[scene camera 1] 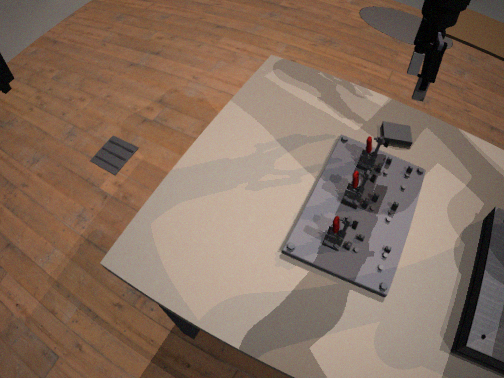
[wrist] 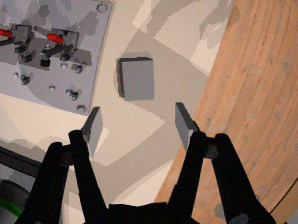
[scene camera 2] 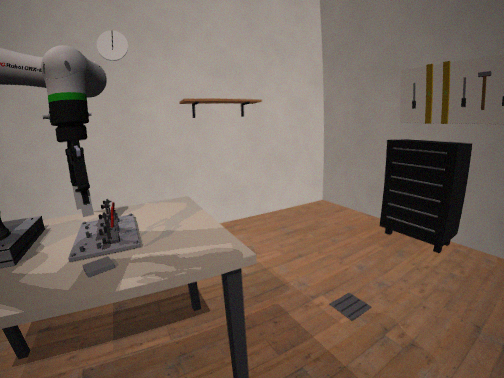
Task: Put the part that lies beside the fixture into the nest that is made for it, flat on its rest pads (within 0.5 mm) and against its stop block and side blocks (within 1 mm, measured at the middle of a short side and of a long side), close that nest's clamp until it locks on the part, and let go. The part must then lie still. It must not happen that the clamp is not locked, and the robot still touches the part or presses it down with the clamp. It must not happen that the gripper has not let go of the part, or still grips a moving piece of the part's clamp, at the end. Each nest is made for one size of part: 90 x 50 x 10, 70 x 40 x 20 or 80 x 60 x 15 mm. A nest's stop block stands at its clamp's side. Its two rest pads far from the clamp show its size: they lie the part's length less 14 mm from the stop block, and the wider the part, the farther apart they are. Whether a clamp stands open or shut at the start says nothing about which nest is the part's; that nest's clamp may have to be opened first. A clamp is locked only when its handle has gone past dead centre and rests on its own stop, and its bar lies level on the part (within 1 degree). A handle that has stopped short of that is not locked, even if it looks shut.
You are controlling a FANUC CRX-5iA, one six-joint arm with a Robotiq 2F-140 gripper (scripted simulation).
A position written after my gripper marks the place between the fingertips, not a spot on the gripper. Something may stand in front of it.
Observation:
In view: my gripper (scene camera 1: 414, 86), a flat grey block (wrist: 138, 75) and a grey fixture plate (scene camera 1: 304, 244).
My gripper shows as well in the wrist view (wrist: 138, 115) and in scene camera 2 (scene camera 2: 85, 211). The grey fixture plate also shows in scene camera 2 (scene camera 2: 127, 232).

